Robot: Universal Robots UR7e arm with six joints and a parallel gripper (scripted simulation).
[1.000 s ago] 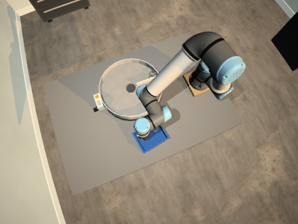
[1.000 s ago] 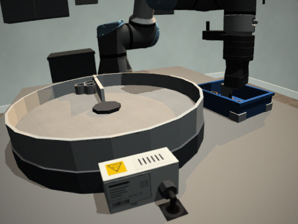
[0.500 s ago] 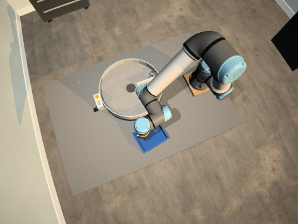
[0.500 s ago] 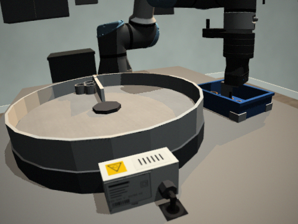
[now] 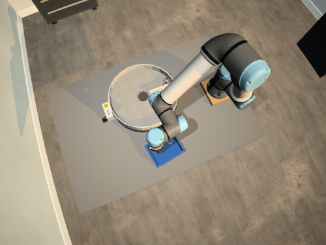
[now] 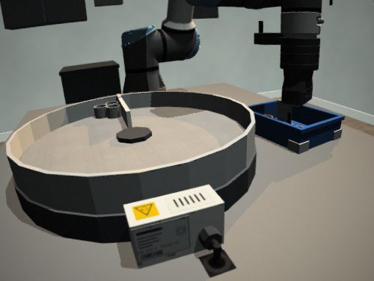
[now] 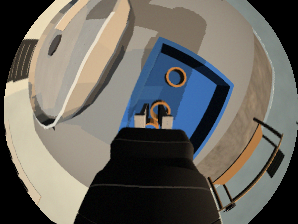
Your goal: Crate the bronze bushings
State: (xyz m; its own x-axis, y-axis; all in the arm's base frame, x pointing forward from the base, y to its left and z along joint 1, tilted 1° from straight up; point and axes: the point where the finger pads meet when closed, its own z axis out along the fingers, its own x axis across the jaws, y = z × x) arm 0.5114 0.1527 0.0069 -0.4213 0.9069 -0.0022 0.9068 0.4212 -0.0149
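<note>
Now: hand 30 mm to the right of the blue crate, 20 mm past it and 20 mm above it. The rest, counted from my hand: round turning table (310 mm to the right, 50 mm behind, 10 mm above).
</note>
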